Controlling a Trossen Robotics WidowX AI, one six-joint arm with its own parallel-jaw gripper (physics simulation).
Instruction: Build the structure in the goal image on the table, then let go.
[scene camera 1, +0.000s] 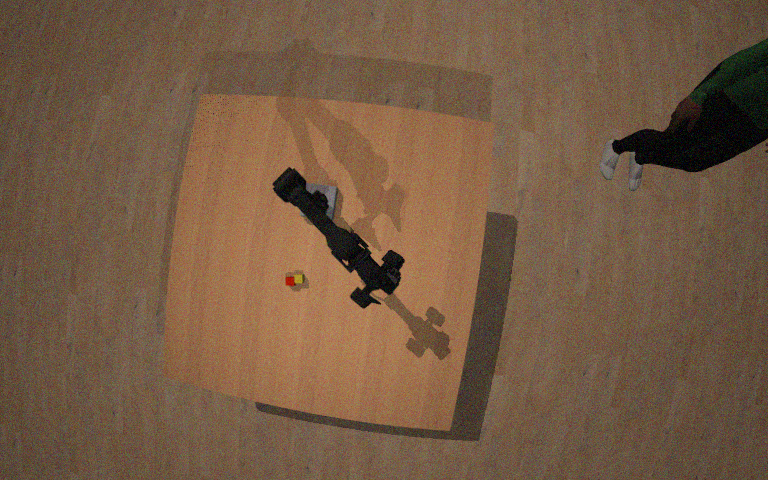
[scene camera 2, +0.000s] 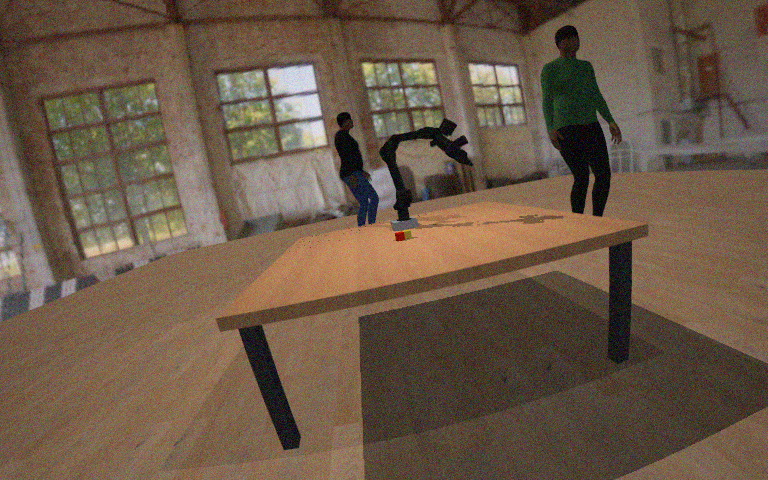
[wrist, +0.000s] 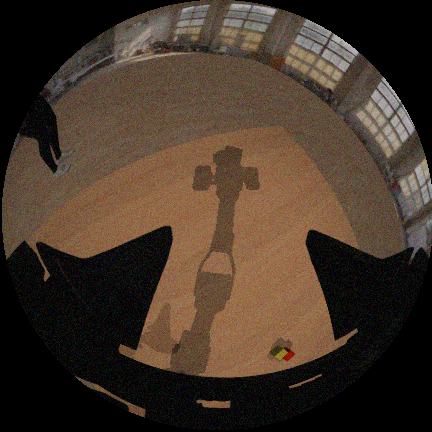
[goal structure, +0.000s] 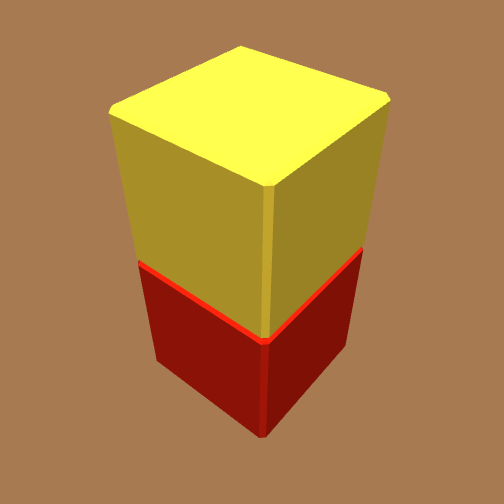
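A red block and a yellow block sit side by side on the table, seemingly touching. Both are small cubes. In scene camera 1, red is left of yellow. My gripper is open and empty. It hangs high above the table, to the right of the blocks in both scene views. In the wrist view, the blocks show low and right of the middle, far below the fingers.
The arm's grey base stands on the table near the blocks. Arm shadows lie across the tabletop. A person in green and a person in blue trousers stand beyond the table.
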